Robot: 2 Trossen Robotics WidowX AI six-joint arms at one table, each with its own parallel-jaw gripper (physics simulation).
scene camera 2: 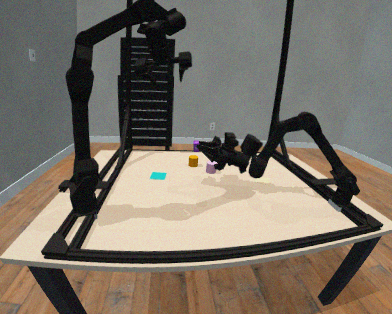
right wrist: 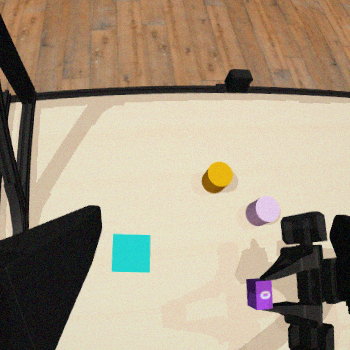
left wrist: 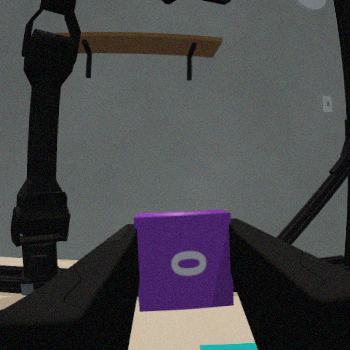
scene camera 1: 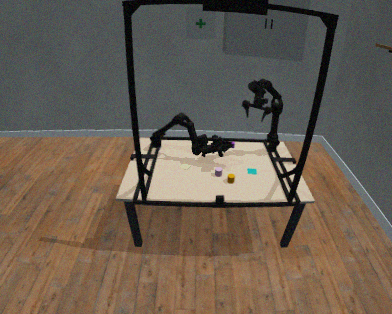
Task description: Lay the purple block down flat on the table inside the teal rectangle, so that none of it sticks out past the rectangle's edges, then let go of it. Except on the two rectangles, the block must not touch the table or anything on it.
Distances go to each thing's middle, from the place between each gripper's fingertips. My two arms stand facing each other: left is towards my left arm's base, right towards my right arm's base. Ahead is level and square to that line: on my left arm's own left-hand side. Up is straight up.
Right now my left hand is 10 mm above the purple block (right wrist: pixel 259 293). From my left hand the other things lie so: orange cylinder (right wrist: pixel 218 174) (190 mm behind, 150 mm below, 10 mm to the left); teal rectangle (right wrist: pixel 130 252) (170 mm below, 140 mm to the right, 70 mm behind); pink cylinder (right wrist: pixel 264 209) (150 mm below, 120 mm behind, 90 mm to the left).
I see my right gripper 60 mm short of the purple block, 110 mm to the right of it and 220 mm above it. From my right hand the other things lie so: orange cylinder (130 mm behind, 120 mm to the left, 350 mm below); teal rectangle (10 mm behind, 40 mm to the right, 380 mm below); pink cylinder (60 mm behind, 200 mm to the left, 350 mm below).
